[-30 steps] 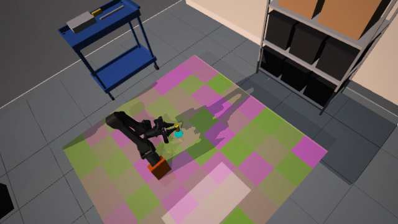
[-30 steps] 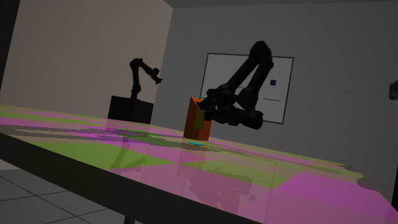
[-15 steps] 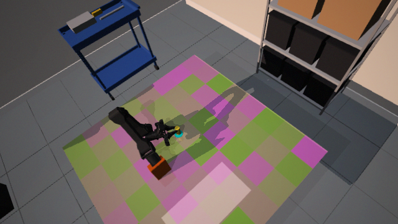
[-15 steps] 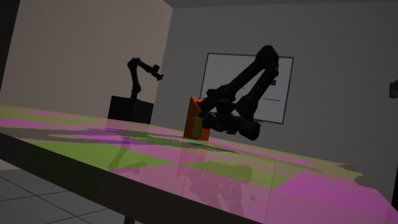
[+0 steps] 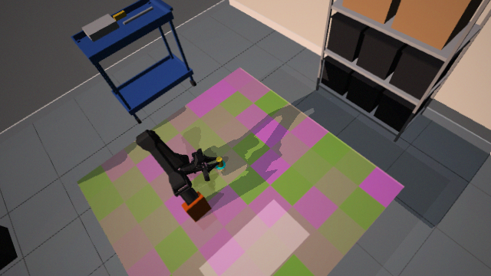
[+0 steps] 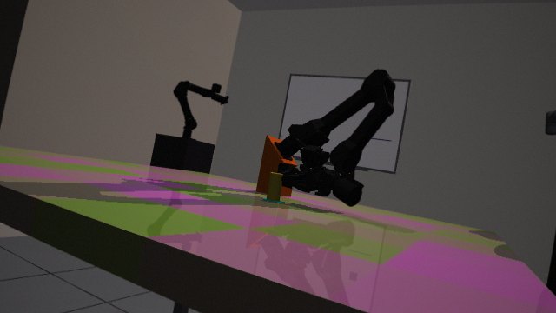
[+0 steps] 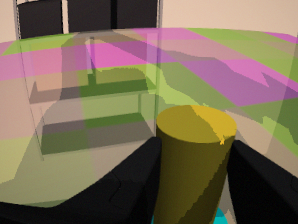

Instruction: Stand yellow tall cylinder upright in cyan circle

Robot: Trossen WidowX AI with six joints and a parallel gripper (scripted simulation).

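Now: gripper tip 2 cm above the yellow cylinder. The rest, counted from my gripper tip: cyan circle (6 cm below).
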